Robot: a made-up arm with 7 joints. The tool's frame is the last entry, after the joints. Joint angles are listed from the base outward. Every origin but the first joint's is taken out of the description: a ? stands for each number. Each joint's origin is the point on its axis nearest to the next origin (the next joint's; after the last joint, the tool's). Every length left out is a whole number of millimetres.
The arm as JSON. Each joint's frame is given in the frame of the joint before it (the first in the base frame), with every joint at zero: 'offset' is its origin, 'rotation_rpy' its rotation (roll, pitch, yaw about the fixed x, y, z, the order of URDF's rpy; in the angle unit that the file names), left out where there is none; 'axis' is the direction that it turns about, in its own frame. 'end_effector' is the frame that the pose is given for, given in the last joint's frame.
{
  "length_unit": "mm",
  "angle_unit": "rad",
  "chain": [
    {
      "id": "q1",
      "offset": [
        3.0,
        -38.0,
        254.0
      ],
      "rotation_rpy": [
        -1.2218,
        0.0,
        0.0
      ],
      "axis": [
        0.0,
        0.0,
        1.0
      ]
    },
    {
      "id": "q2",
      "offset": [
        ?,
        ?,
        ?
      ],
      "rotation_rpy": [
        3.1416,
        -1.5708,
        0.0
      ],
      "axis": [
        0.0,
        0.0,
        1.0
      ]
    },
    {
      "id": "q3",
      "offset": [
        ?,
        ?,
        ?
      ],
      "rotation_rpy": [
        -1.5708,
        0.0,
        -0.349
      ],
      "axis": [
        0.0,
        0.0,
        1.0
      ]
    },
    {
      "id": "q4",
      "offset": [
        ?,
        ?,
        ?
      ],
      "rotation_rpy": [
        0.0,
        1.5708,
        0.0
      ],
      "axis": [
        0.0,
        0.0,
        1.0
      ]
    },
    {
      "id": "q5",
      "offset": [
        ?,
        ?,
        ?
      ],
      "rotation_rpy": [
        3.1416,
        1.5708,
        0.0
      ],
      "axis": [
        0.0,
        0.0,
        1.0
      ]
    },
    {
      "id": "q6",
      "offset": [
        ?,
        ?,
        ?
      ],
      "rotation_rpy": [
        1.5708,
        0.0,
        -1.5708
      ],
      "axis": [
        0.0,
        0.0,
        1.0
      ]
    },
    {
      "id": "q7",
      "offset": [
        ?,
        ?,
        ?
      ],
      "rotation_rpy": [
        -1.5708,
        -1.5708,
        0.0
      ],
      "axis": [
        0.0,
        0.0,
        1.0
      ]
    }
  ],
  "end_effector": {
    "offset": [
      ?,
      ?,
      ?
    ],
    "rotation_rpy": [
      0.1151,
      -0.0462,
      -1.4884
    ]
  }
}
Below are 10 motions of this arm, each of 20 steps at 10 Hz.
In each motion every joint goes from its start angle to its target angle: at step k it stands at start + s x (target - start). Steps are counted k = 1, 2, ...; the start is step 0. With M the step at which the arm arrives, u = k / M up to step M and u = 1 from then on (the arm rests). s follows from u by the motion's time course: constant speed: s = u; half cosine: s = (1 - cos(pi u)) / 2; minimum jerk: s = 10 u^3 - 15 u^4 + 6 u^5.
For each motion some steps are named. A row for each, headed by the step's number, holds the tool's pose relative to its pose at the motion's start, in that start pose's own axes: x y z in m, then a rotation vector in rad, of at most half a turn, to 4 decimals.
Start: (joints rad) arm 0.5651 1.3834 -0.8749 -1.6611 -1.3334 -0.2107 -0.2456
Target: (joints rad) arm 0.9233 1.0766 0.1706 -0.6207 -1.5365 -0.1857 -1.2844
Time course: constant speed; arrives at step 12
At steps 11, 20:
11: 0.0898 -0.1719 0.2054 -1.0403 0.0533 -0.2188
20: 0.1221 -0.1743 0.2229 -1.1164 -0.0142 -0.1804

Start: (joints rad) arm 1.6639 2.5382 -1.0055 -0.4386 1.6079 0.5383 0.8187
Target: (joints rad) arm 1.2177 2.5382 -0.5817 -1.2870 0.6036 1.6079 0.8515
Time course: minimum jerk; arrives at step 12
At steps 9, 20:
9: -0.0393 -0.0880 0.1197 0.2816 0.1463 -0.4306
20: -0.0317 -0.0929 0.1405 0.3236 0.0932 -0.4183

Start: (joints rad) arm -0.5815 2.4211 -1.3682 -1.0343 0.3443 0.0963 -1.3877
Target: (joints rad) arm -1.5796 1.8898 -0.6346 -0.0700 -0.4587 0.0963 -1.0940
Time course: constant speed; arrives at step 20
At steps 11, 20:
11: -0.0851 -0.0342 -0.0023 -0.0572 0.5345 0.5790
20: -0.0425 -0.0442 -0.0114 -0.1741 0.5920 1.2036

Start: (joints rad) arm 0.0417 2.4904 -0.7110 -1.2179 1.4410 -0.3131 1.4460
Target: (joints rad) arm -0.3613 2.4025 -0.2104 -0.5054 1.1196 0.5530 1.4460
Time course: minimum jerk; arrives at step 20
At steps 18, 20:
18: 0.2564 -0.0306 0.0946 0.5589 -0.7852 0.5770
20: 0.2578 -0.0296 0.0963 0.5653 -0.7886 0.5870

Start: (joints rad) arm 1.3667 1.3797 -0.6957 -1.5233 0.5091 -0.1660 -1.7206
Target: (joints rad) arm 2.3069 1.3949 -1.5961 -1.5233 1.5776 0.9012 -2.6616
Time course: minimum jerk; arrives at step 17
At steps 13, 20:
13: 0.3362 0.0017 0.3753 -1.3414 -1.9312 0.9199
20: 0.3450 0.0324 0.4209 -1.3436 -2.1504 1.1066

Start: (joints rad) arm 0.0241 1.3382 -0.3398 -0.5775 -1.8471 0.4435 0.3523
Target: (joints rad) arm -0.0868 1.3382 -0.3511 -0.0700 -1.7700 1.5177 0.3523
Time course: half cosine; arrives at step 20
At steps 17, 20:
17: -0.0338 -0.0784 0.0856 0.0451 0.9711 -0.3915
20: -0.0353 -0.0817 0.0914 0.0522 1.0209 -0.4260

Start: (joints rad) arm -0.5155 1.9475 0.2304 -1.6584 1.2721 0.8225 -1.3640
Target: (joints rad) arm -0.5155 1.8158 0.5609 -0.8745 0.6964 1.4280 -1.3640
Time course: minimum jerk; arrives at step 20
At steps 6, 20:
6: -0.0400 0.0079 0.0017 -0.0431 0.1759 0.0446
20: -0.2408 -0.0440 0.0506 -0.5282 0.9354 0.5674

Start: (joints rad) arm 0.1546 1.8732 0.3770 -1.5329 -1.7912 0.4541 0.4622
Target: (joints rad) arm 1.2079 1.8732 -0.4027 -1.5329 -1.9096 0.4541 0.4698
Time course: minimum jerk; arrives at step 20
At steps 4, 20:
4: 0.0281 -0.0074 0.0160 -0.0333 -0.1006 0.0121
20: 0.1294 0.0442 0.4871 -0.5175 -1.7410 0.2937

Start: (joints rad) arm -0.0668 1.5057 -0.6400 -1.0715 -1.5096 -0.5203 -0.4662
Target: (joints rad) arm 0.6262 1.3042 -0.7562 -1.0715 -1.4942 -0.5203 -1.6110
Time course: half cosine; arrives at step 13
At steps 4, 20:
4: 0.0673 0.0109 -0.0280 0.0431 -0.1961 -0.2188
20: 0.3343 0.0624 -0.0119 0.5312 -0.7375 -0.9335

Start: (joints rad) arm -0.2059 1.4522 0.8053 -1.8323 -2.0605 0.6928 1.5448
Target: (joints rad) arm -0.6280 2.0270 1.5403 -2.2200 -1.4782 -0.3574 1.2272
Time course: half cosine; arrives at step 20
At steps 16, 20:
16: 0.1621 0.3152 -0.2328 0.1524 -0.6084 -0.2040
20: 0.1893 0.3514 -0.2282 0.1598 -0.7015 -0.2745

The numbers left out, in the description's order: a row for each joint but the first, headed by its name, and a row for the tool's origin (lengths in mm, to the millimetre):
q2: 16.0 11.0 0.0
q3: -52.0 -164.0 0.0
q4: -8.0 -31.0 0.0
q5: 293.0 43.0 0.0
q6: 52.0 7.0 0.0
q7: -4.0 4.0 0.0
tool: 6.0 16.0 0.0

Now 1 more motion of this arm.
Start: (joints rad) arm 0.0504 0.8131 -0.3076 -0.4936 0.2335 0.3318 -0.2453
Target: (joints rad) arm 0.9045 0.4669 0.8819 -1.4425 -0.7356 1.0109 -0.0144
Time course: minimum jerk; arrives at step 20
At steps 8, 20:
8: -0.0209 -0.0183 0.0072 0.0298 0.1606 0.0625
20: -0.1901 0.1003 0.0632 0.7249 0.8823 0.1429

